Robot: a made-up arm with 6 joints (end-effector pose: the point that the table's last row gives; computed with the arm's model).
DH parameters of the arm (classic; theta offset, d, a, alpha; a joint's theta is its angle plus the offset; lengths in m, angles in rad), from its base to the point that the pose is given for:
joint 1: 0 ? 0 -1.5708
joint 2: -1.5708 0 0.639 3.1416
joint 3: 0 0 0 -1.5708
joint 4: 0 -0.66 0 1.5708
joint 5: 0 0.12 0 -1.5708
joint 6: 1.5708 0 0 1.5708
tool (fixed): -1.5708 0 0 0
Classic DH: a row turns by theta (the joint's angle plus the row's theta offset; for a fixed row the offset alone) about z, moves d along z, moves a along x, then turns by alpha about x.
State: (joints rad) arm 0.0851 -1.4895 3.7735 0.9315 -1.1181 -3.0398
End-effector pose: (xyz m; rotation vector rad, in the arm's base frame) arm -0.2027 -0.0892 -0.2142 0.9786 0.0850 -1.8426
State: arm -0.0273 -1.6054 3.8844 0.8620 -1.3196 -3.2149
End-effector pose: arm -0.1128 -0.0751 -0.1826 1.1756 -0.3680 -2.0255
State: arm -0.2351 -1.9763 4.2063 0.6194 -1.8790 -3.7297
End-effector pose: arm 0.0516 -0.1128 -0.0030 -1.5188 1.5822 2.1094
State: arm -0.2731 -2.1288 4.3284 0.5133 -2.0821 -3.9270
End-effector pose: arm 0.0659 -0.1270 0.0800 -1.3512 1.6357 1.7326
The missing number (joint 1, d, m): 0.246
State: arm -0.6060 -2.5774 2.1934 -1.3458 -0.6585 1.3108
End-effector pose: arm -0.3604 0.2172 -0.9597 0.9635 1.3647 0.0397
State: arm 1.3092 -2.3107 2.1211 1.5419 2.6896 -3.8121
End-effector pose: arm -0.1361 -0.5220 -0.8522 -0.0205 -1.7907 0.7275
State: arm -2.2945 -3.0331 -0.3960 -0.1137 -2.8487 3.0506
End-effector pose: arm 0.3347 0.5588 -0.0583 -1.2587 2.6675 0.1490
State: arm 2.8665 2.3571 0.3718 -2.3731 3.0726 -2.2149
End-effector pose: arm -0.1286 -0.0533 -0.7768 1.5599 -0.3645 2.2793
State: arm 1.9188 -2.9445 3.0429 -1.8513 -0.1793 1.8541
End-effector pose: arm -0.1924 0.4329 -0.6833 -0.2264 0.1921 2.0785
